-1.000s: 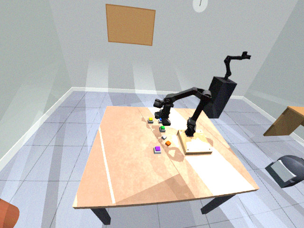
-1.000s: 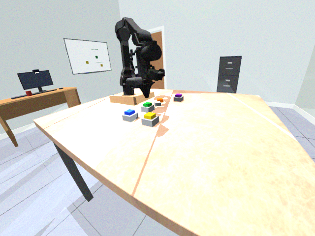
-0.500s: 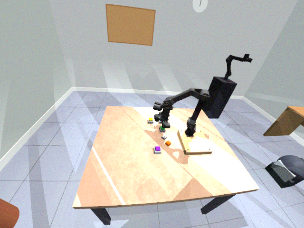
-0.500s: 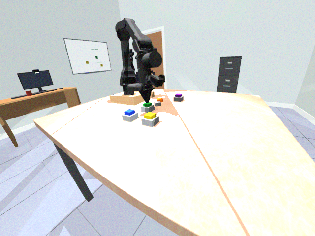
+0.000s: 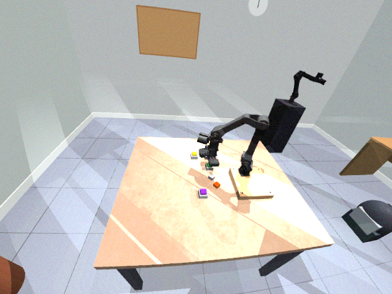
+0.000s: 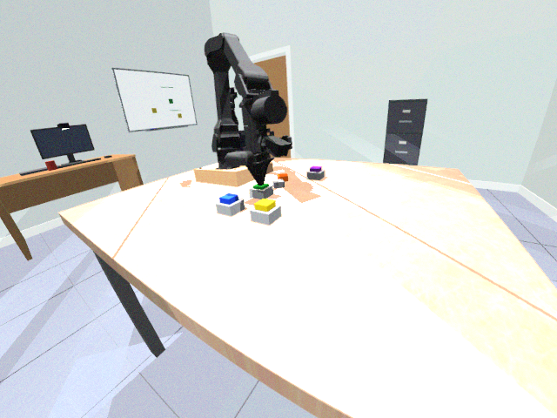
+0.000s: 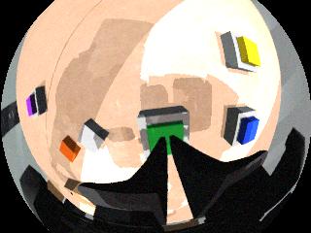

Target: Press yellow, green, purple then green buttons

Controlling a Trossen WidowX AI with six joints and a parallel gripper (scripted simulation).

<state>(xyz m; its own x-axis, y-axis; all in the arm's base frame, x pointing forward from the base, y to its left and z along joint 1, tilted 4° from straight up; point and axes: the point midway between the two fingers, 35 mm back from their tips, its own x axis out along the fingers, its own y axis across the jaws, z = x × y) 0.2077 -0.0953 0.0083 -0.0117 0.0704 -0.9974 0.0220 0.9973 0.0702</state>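
Right now my gripper tip is 10 mm above the green button. Round my gripper tip: blue button 10 mm behind, 110 mm to the right; then yellow button 90 mm ahead, 120 mm to the right; then orange block 20 mm behind, 160 mm to the left, 20 mm below.
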